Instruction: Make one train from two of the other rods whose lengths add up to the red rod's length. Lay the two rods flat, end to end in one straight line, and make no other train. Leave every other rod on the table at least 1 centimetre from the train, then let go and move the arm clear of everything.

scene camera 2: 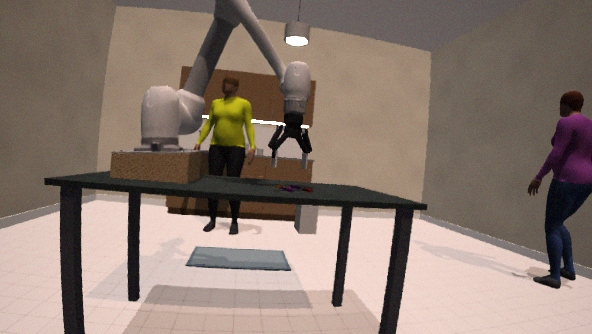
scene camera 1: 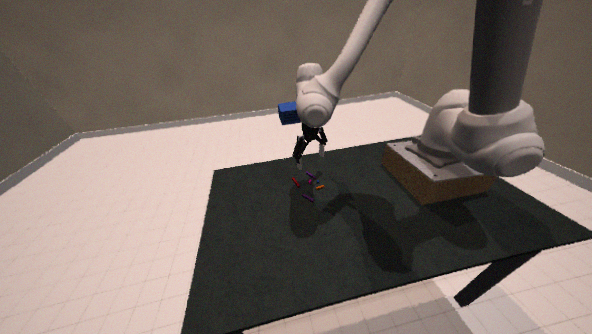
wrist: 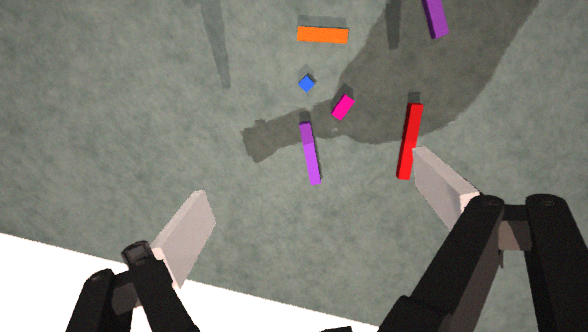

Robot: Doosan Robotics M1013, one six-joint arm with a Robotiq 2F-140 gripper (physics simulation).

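Places are measured from the arm's base along level axes (x left, y ahead, z down), in centimetres.
Pixels of known places: gripper, fingertip midpoint: [scene camera 2: 289, 168] [scene camera 1: 310, 161] [wrist: 307, 187]; arm's base, link origin: [scene camera 2: 160, 150] [scene camera 1: 434, 154].
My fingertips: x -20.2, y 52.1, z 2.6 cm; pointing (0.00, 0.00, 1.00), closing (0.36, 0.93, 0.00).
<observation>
Ahead of a thing's pixels: the offset from my fingertips to its top centre. Level surfaces: height alone.
My gripper [scene camera 1: 310, 159] [scene camera 2: 289, 164] [wrist: 307, 187] is open and empty, above the rods. The red rod @(dx +2.1, dy +8.9, dz +8.0 cm) [scene camera 1: 296, 182] [wrist: 410, 141] lies flat beside the right fingertip in the wrist view. One purple rod @(dx -0.4, dy +0.3, dz +8.0 cm) [scene camera 1: 310, 175] [wrist: 310, 152] lies between the fingers' lines in that view, below them on the table. Another purple rod @(dx +13.7, dy +7.4, dz +8.0 cm) [scene camera 1: 308, 198] [wrist: 436, 19] is cut off by the wrist view's top edge. The short magenta rod @(dx +4.3, dy +2.3, dz +8.0 cm) [scene camera 1: 310, 181] [wrist: 343, 107], small blue rod @(dx +5.8, dy -1.1, dz +8.0 cm) [scene camera 1: 318, 182] [wrist: 306, 83] and orange rod @(dx +9.8, dy -0.5, dz +8.0 cm) [scene camera 1: 320, 187] [wrist: 322, 34] lie apart from each other.
The dark table @(dz +9.0 cm) [scene camera 1: 250, 250] [scene camera 2: 350, 194] carries the arm's brown base block [scene camera 1: 450, 190] [scene camera 2: 155, 166]. A table edge shows low in the wrist view. A blue box [scene camera 1: 288, 113] shows behind the arm. Two people [scene camera 2: 230, 120] [scene camera 2: 572, 150] stand beyond the table.
</observation>
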